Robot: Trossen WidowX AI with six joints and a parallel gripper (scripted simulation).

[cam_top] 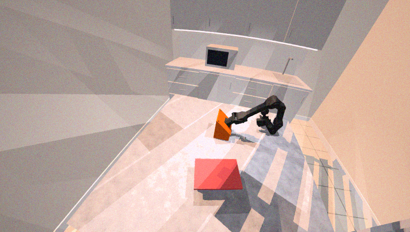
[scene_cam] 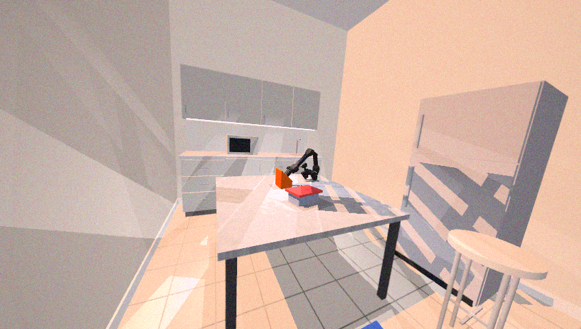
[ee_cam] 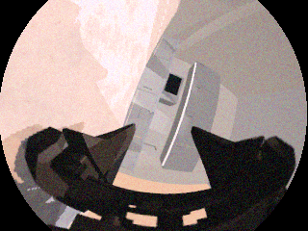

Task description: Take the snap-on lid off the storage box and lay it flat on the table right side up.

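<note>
Right now my gripper tip is 68 cm short of the red lid, 27 cm to the left of it and 2 cm above it. Round my gripper tip: storage box: 68 cm ahead, 27 cm to the right, 7 cm below.
</note>
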